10 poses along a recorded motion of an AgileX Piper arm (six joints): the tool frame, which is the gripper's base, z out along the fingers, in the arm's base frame.
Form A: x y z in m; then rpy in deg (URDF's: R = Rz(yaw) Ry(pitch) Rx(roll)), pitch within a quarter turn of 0, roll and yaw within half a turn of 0.
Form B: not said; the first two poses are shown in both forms.
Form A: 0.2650 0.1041 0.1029 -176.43 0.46 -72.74
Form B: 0.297 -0.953 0.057 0.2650; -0.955 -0.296 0.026 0.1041; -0.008 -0.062 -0.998 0.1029; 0 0 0 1
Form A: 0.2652 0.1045 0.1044 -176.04 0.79 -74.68
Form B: 0.264 -0.962 0.063 0.2652; -0.964 -0.263 0.032 0.1045; -0.014 -0.069 -0.998 0.1044; 0 0 0 1
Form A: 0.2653 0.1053 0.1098 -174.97 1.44 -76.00
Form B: 0.242 -0.967 0.079 0.2653; -0.970 -0.239 0.046 0.1053; -0.025 -0.088 -0.996 0.1098; 0 0 0 1
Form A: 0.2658 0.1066 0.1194 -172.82 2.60 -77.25
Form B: 0.220 -0.969 0.112 0.2658; -0.974 -0.213 0.071 0.1066; -0.045 -0.125 -0.991 0.1194; 0 0 0 1
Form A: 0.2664 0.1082 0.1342 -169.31 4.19 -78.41
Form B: 0.200 -0.965 0.167 0.2664; -0.977 -0.184 0.108 0.1082; -0.073 -0.185 -0.980 0.1342; 0 0 0 1
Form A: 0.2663 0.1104 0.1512 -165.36 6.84 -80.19
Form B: 0.169 -0.959 0.229 0.2663; -0.978 -0.135 0.157 0.1104; -0.119 -0.251 -0.961 0.1512; 0 0 0 1
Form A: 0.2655 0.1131 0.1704 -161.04 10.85 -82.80
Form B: 0.123 -0.946 0.300 0.2655; -0.974 -0.058 0.217 0.1131; -0.188 -0.319 -0.929 0.1704; 0 0 0 1
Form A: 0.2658 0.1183 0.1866 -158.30 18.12 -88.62
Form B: 0.023 -0.932 0.363 0.2658; -0.950 0.093 0.298 0.1183; -0.311 -0.351 -0.883 0.1866; 0 0 0 1
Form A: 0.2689 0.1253 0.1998 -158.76 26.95 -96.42
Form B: -0.100 -0.908 0.407 0.2689; -0.886 0.267 0.379 0.1253; -0.453 -0.323 -0.831 0.1998; 0 0 0 1
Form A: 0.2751 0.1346 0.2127 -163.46 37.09 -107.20
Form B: -0.236 -0.865 0.443 0.2751; -0.762 0.447 0.468 0.1346; -0.603 -0.227 -0.765 0.2127; 0 0 0 1
